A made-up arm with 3 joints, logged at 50 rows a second.
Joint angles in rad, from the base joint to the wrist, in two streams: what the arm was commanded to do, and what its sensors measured. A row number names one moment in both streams.
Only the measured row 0 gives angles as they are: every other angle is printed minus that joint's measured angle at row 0.
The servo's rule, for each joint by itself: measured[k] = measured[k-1] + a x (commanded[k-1-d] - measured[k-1]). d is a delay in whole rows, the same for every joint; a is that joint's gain. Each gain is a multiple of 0.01, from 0.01 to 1. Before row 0 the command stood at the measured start. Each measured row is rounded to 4 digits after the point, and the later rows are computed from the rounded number. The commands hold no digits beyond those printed.
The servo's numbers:
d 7
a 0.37 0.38 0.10
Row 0, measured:
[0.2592 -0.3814 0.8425]
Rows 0 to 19, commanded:
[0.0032 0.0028 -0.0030]
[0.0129 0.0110 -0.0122]
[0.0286 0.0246 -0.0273]
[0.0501 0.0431 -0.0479]
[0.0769 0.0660 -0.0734]
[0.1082 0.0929 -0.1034]
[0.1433 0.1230 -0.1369]
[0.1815 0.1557 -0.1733]
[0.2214 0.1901 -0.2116]
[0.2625 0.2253 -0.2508]
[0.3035 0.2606 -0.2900]
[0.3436 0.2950 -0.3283]
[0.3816 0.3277 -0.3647]
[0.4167 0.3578 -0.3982]
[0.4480 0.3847 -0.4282]
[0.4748 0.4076 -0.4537]
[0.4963 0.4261 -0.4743]
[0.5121 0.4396 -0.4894]
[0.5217 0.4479 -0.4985]
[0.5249 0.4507 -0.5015]
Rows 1 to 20, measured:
[0.0000 0.0000 0.0000]
[0.0000 0.0000 0.0000]
[0.0000 0.0000 0.0000]
[0.0000 0.0000 0.0000]
[0.0000 0.0000 0.0000]
[0.0000 0.0000 0.0000]
[0.0000 0.0000 0.0000]
[0.0012 0.0011 -0.0003]
[0.0055 0.0049 -0.0015]
[0.0140 0.0124 -0.0041]
[0.0274 0.0241 -0.0085]
[0.0457 0.0400 -0.0150]
[0.0688 0.0601 -0.0238]
[0.0964 0.0840 -0.0351]
[0.1279 0.1112 -0.0489]
[0.1625 0.1412 -0.0652]
[0.1995 0.1732 -0.0838]
[0.2380 0.2064 -0.1044]
[0.2771 0.2401 -0.1268]
[0.3158 0.2734 -0.1506]

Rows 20 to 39, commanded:
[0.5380 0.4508 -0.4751]
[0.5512 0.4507 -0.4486]
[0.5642 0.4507 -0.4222]
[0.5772 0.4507 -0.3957]
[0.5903 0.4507 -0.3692]
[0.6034 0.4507 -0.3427]
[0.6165 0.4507 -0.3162]
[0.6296 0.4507 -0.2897]
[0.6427 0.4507 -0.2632]
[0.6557 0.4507 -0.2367]
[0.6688 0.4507 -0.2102]
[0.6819 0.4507 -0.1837]
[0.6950 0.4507 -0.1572]
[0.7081 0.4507 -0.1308]
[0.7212 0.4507 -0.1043]
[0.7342 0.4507 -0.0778]
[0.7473 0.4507 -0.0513]
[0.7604 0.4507 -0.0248]
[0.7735 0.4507 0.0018]
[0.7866 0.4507 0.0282]
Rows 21 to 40, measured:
[0.3531 0.3055 -0.1754]
[0.3882 0.3356 -0.2007]
[0.4202 0.3630 -0.2260]
[0.4484 0.3870 -0.2508]
[0.4720 0.4070 -0.2747]
[0.4904 0.4225 -0.2971]
[0.5032 0.4332 -0.3175]
[0.5161 0.4399 -0.3333]
[0.5291 0.4440 -0.3448]
[0.5421 0.4465 -0.3525]
[0.5551 0.4481 -0.3568]
[0.5681 0.4491 -0.3580]
[0.5812 0.4497 -0.3565]
[0.5943 0.4501 -0.3525]
[0.6074 0.4503 -0.3462]
[0.6205 0.4505 -0.3379]
[0.6335 0.4506 -0.3278]
[0.6466 0.4506 -0.3160]
[0.6597 0.4506 -0.3028]
[0.6728 0.4506 -0.2882]

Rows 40 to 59, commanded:
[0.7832 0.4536 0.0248]
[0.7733 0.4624 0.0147]
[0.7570 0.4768 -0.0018]
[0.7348 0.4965 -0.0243]
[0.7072 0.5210 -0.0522]
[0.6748 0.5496 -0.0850]
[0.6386 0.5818 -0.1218]
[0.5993 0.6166 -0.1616]
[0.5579 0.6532 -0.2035]
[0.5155 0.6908 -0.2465]
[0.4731 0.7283 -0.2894]
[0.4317 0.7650 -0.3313]
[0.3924 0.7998 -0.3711]
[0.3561 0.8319 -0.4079]
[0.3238 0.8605 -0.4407]
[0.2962 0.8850 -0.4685]
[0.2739 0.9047 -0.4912]
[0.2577 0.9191 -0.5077]
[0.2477 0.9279 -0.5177]
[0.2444 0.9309 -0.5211]
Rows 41 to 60, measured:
[0.6859 0.4506 -0.2725]
[0.6990 0.4506 -0.2557]
[0.7120 0.4506 -0.2379]
[0.7251 0.4506 -0.2192]
[0.7382 0.4506 -0.1998]
[0.7513 0.4506 -0.1796]
[0.7644 0.4506 -0.1588]
[0.7714 0.4517 -0.1404]
[0.7721 0.4558 -0.1249]
[0.7665 0.4638 -0.1126]
[0.7548 0.4762 -0.1038]
[0.7372 0.4932 -0.0986]
[0.7141 0.5146 -0.0972]
[0.6862 0.5401 -0.0997]
[0.6540 0.5692 -0.1059]
[0.6184 0.6011 -0.1157]
[0.5803 0.6352 -0.1288]
[0.5406 0.6706 -0.1449]
[0.5003 0.7065 -0.1635]
[0.4604 0.7420 -0.1843]

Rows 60 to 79, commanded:
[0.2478 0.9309 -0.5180]
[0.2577 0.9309 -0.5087]
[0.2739 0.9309 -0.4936]
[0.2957 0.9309 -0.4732]
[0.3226 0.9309 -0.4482]
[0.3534 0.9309 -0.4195]
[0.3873 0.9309 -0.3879]
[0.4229 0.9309 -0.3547]
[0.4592 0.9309 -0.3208]
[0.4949 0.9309 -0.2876]
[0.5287 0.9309 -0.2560]
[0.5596 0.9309 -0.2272]
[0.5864 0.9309 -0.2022]
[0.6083 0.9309 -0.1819]
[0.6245 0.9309 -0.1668]
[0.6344 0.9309 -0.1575]
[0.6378 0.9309 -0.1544]
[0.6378 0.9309 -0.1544]
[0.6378 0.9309 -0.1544]
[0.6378 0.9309 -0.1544]
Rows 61 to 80, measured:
[0.4218 0.7762 -0.2067]
[0.3855 0.8082 -0.2301]
[0.3525 0.8374 -0.2539]
[0.3234 0.8630 -0.2776]
[0.2991 0.8843 -0.3006]
[0.2801 0.9009 -0.3223]
[0.2669 0.9123 -0.3422]
[0.2598 0.9194 -0.3598]
[0.2590 0.9238 -0.3747]
[0.2645 0.9265 -0.3866]
[0.2760 0.9282 -0.3953]
[0.2932 0.9292 -0.4006]
[0.3155 0.9298 -0.4025]
[0.3421 0.9302 -0.4010]
[0.3720 0.9305 -0.3964]
[0.4043 0.9307 -0.3888]
[0.4378 0.9308 -0.3787]
[0.4714 0.9308 -0.3664]
[0.5040 0.9308 -0.3525]
[0.5345 0.9308 -0.3375]

